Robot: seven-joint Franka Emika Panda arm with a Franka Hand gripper.
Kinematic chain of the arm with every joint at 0, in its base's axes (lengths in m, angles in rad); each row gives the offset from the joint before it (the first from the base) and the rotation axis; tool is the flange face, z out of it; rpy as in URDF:
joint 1: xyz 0 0 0.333 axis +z
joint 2: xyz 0 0 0 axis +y
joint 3: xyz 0 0 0.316 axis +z
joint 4: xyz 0.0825 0 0 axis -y
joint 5: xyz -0.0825 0 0.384 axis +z
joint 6: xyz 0 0 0 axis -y
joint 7: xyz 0.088 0 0 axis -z
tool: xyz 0 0 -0.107 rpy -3.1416 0 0
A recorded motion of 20 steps. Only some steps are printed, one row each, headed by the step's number.
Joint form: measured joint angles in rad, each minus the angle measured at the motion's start. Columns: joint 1, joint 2, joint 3, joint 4, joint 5, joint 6, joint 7.
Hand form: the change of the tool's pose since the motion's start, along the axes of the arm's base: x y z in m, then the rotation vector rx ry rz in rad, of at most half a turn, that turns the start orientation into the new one. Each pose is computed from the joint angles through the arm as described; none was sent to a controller.
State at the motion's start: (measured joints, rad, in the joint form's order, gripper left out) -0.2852 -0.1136 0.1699 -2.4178 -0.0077 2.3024 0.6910
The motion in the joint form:
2: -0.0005 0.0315 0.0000 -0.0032 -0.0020 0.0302 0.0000
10: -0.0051 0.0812 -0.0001 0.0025 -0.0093 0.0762 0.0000
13: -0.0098 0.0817 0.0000 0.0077 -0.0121 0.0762 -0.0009
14: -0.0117 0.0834 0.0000 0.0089 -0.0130 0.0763 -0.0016
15: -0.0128 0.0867 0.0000 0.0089 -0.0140 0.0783 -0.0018
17: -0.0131 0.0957 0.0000 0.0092 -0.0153 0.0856 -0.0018
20: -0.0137 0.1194 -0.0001 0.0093 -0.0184 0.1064 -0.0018
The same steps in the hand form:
2: 0.0026 -0.0006 -0.0135 0.0045 0.0036 0.0015
10: 0.0090 -0.0036 -0.0306 0.0078 0.0005 0.0029
13: 0.0104 -0.0060 -0.0287 0.0054 -0.0039 0.0013
14: 0.0106 -0.0070 -0.0290 0.0051 -0.0035 0.0008
15: 0.0108 -0.0075 -0.0305 0.0052 -0.0022 0.0006
17: 0.0115 -0.0077 -0.0340 0.0061 -0.0010 0.0014
20: 0.0133 -0.0082 -0.0435 0.0087 0.0011 0.0034

